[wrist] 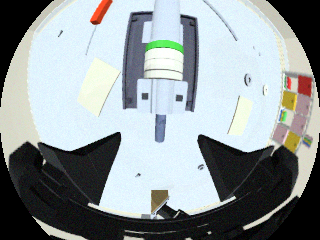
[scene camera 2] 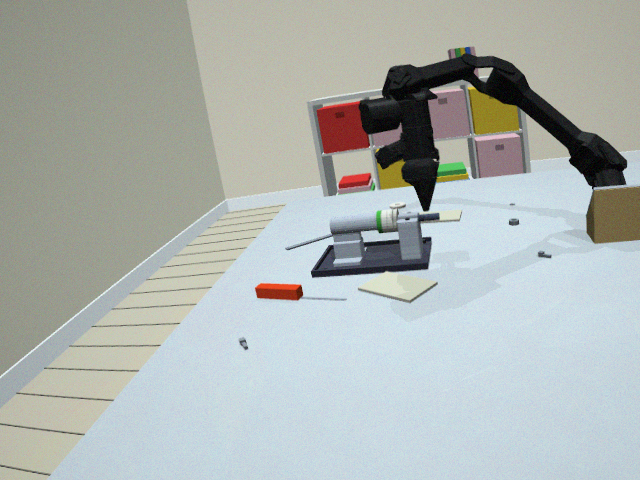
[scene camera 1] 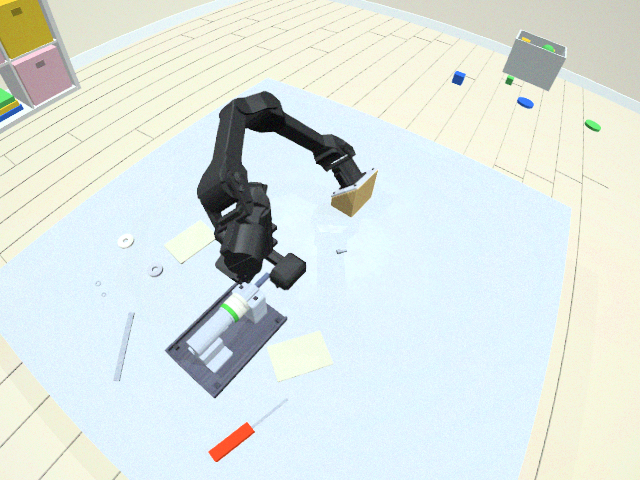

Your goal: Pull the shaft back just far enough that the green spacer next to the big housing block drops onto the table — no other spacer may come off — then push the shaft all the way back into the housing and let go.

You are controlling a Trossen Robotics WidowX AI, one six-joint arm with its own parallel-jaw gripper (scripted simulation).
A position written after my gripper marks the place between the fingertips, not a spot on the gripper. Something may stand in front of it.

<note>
My gripper [scene camera 2: 427,204] is open, with nothing in its grasp. Further things: a red-handled screwdriver [scene camera 2: 290,292] and a grey support block [scene camera 1: 213,350].
My gripper is seen too in the wrist view [wrist: 160,137] and in scene camera 1 [scene camera 1: 261,274]. The grey support block shows as well in scene camera 2 [scene camera 2: 349,255].
</note>
